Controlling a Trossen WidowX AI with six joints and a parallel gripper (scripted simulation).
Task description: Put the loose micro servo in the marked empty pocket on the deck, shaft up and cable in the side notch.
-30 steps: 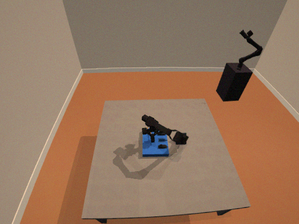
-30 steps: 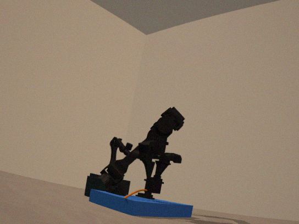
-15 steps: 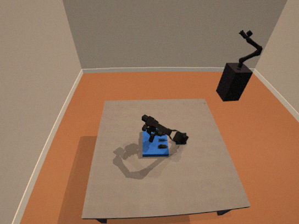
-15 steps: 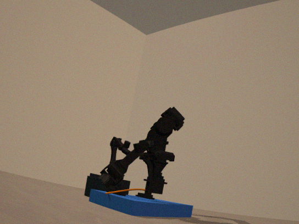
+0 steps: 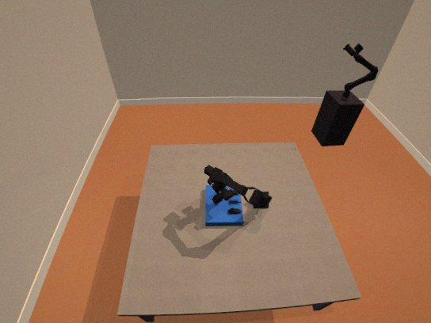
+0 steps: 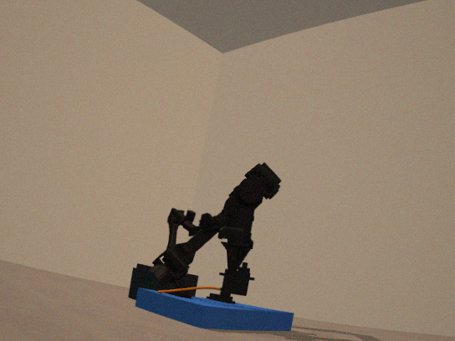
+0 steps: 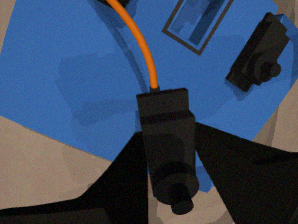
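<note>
My gripper tip is now 100 mm above the blue deck and 10 mm short of it.
</note>
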